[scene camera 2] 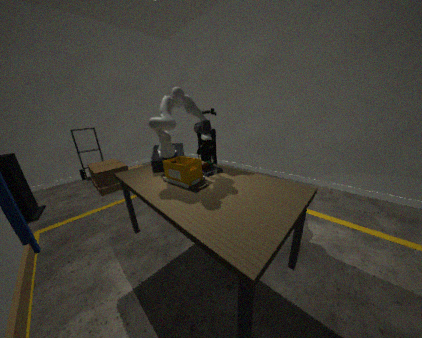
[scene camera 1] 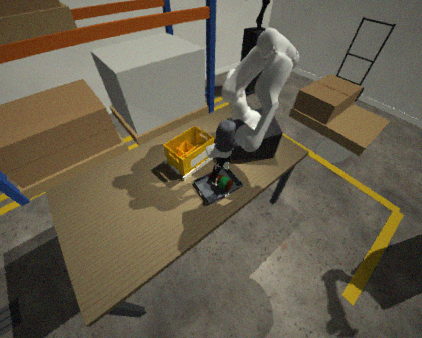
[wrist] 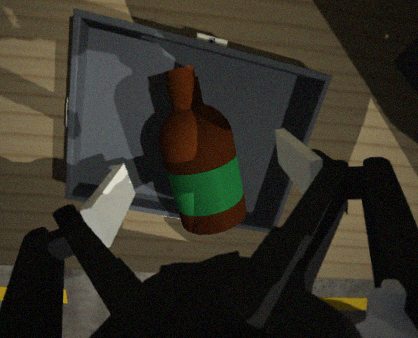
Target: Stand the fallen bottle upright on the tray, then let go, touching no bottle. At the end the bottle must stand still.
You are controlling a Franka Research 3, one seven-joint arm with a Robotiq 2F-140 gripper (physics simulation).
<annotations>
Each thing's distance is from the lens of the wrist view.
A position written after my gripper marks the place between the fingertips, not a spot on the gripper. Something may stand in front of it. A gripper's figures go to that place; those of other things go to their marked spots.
my gripper [wrist: 202,163]: 21 cm
brown bottle [wrist: 196,142]: 21 cm
</annotations>
